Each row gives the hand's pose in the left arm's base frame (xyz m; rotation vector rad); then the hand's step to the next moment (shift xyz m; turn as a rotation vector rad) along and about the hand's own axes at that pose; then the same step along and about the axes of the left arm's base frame.
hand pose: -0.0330 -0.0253 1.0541 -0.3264 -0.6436 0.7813
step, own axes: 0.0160 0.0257 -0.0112 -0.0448 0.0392 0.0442
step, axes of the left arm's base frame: 0.0017 0.0287 -0.0147 -0.0739 -0.0049 -0.0042
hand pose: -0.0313 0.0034 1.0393 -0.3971 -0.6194 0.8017
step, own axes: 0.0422 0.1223 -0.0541 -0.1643 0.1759 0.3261
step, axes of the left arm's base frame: -0.0085 0.1049 -0.0927 -0.3946 0.0188 0.0906
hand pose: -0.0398 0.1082 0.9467 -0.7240 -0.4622 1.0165
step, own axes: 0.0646 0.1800 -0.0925 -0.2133 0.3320 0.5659
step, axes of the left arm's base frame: -0.0172 0.0864 -0.1933 -0.6675 0.1051 0.1392
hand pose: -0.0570 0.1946 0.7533 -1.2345 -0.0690 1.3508
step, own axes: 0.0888 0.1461 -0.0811 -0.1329 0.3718 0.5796
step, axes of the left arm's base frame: -0.0179 -0.0212 -0.1872 -0.6784 0.1632 0.0704
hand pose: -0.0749 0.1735 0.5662 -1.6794 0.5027 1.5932
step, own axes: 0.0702 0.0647 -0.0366 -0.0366 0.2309 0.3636
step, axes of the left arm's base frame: -0.0123 -0.0536 -0.0862 -0.4170 0.1138 -0.0005
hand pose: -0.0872 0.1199 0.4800 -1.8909 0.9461 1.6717
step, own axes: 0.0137 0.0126 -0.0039 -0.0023 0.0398 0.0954
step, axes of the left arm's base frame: -0.0062 -0.0140 -0.0113 -0.0939 0.0423 -0.0096
